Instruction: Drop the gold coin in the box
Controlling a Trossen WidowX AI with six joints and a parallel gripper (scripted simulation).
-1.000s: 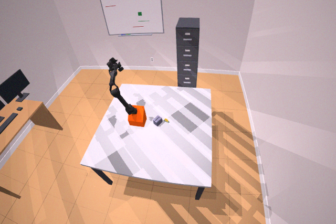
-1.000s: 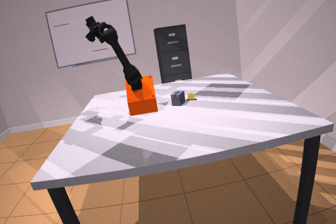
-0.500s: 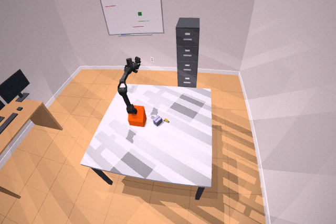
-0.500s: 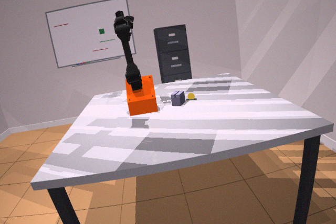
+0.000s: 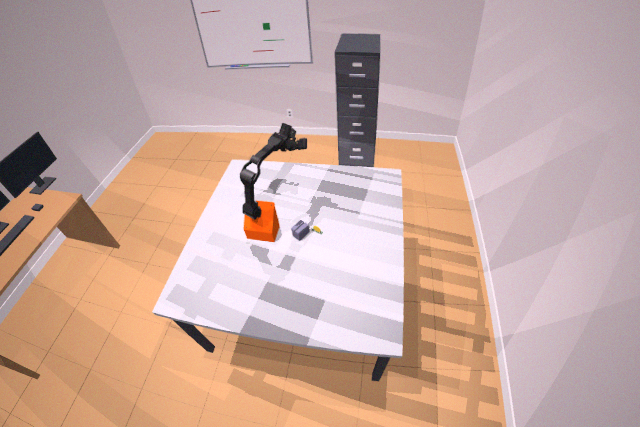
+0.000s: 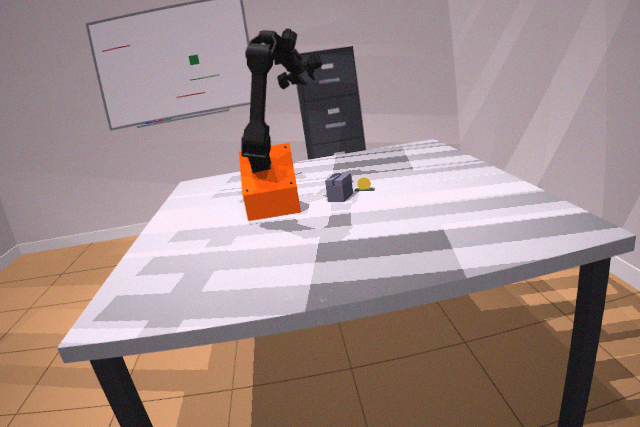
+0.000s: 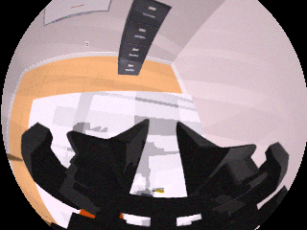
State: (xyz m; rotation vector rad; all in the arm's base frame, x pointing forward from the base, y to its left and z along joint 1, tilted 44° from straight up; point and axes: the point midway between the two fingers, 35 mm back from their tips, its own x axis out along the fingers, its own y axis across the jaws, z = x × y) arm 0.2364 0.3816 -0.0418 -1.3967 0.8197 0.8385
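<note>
Now: gripper tip 360 mm above the gold coin, 310 mm to the left of it and 100 mm short of it.
</note>
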